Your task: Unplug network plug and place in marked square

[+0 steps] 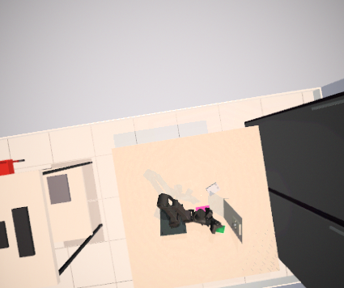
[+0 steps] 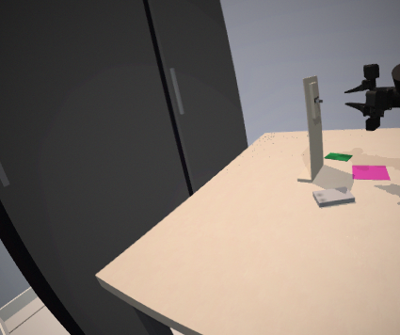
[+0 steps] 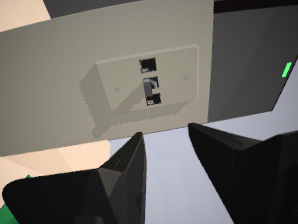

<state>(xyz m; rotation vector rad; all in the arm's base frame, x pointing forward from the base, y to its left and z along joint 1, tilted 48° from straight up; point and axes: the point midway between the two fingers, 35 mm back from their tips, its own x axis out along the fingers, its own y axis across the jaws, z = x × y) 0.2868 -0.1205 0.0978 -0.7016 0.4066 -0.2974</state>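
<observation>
Right now my gripper tip is 9 cm short of the grey network plug and 2 cm to the left of it. Also, from my gripper tip: upright grey panel: 11 cm below, 11 cm ahead, 3 cm to the right; then magenta square: 26 cm below, 8 cm behind, 3 cm to the right.
</observation>
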